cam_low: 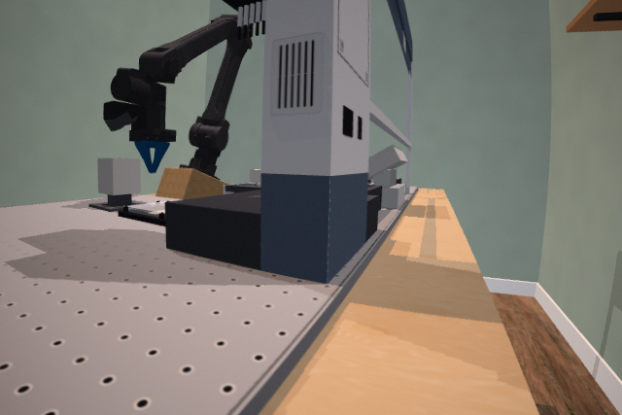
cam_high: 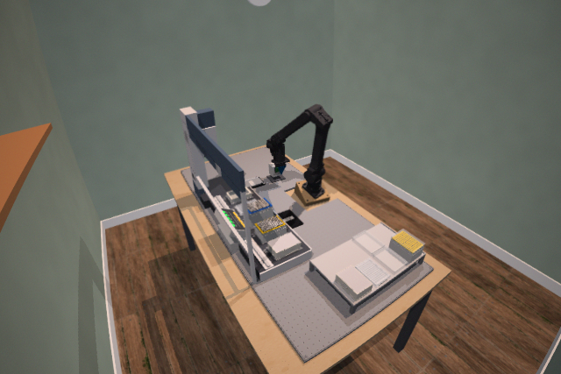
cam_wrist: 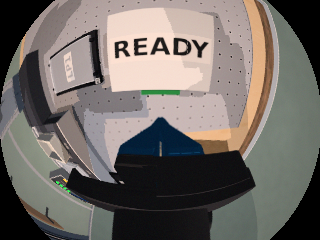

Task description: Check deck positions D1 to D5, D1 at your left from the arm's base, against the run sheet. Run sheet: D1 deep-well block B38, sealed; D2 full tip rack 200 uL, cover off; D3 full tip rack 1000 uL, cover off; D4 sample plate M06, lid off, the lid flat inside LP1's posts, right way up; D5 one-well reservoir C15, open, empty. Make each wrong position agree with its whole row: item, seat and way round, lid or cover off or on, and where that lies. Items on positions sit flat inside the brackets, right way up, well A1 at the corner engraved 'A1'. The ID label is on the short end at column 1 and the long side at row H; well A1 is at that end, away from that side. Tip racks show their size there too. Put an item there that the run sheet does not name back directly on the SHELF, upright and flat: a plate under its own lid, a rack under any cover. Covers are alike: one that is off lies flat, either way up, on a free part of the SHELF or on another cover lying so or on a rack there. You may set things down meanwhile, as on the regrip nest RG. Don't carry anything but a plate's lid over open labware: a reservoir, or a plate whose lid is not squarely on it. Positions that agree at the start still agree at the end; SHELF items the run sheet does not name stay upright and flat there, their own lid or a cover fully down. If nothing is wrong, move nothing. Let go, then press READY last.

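The green screen lies 5 cm to the right of my hand and 1 cm behind it. From my hand the other things lie so: yellow-framed tip rack 39 cm to the left, 39 cm ahead, 2 cm above; ready box 6 cm to the right, 1 cm below, 1 cm behind; blue-framed tip rack 38 cm ahead, 27 cm to the left, 4 cm above.
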